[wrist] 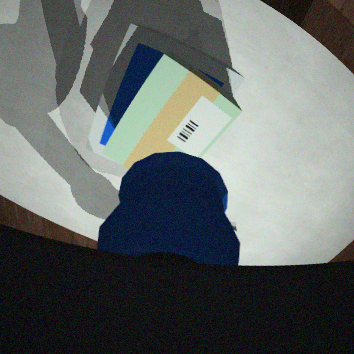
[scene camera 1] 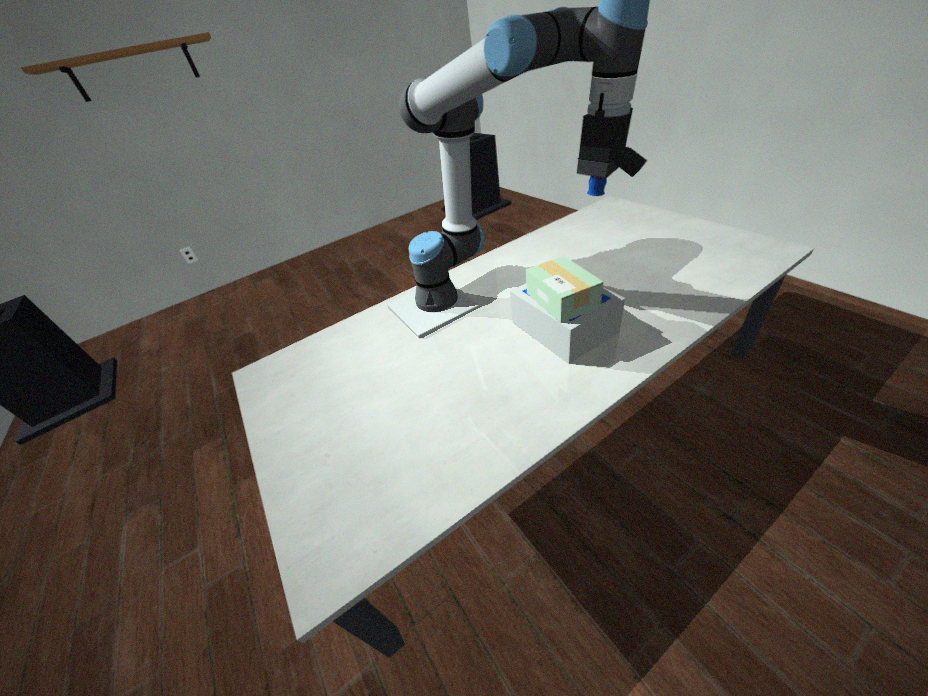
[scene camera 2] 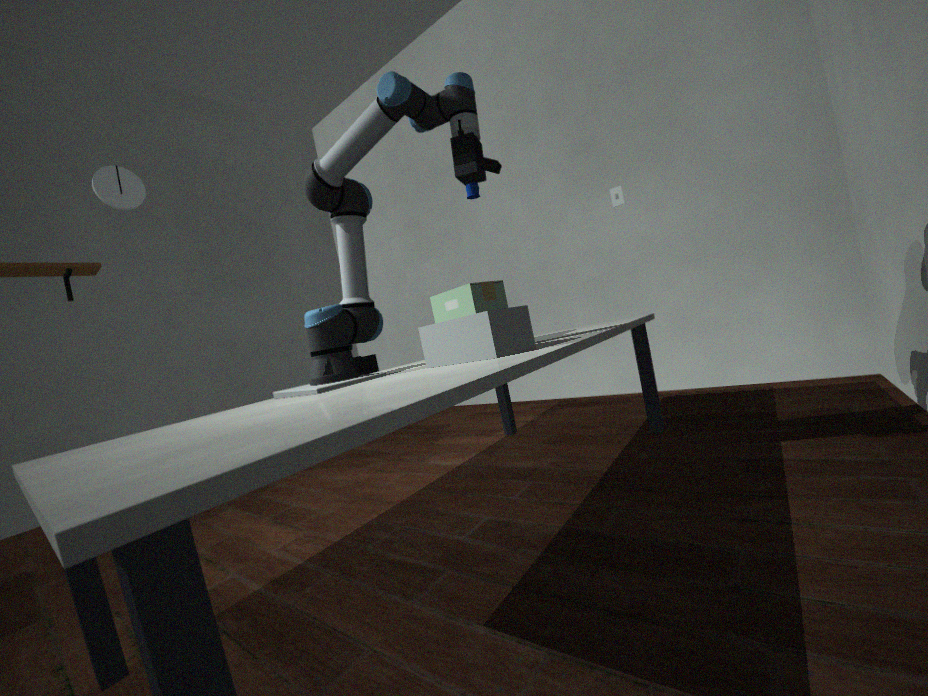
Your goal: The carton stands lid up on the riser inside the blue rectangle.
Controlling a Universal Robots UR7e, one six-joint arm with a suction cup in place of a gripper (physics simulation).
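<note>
A pale green carton sits flat on the grey riser. Its upper face has a tan tape band and a white barcode label. The blue rectangle on the riser's top shows along two sides of the carton in the wrist view, wider at the left; the carton covers the rest. I cannot tell whether the carton lies fully within it. My suction gripper is open, holds nothing and hangs high above the table, well clear of the carton.
The riser stands on a long white table. The arm's base plate is on the table beside the riser. Dark stands are on the floor by the walls. A wooden wall rail is at the left.
</note>
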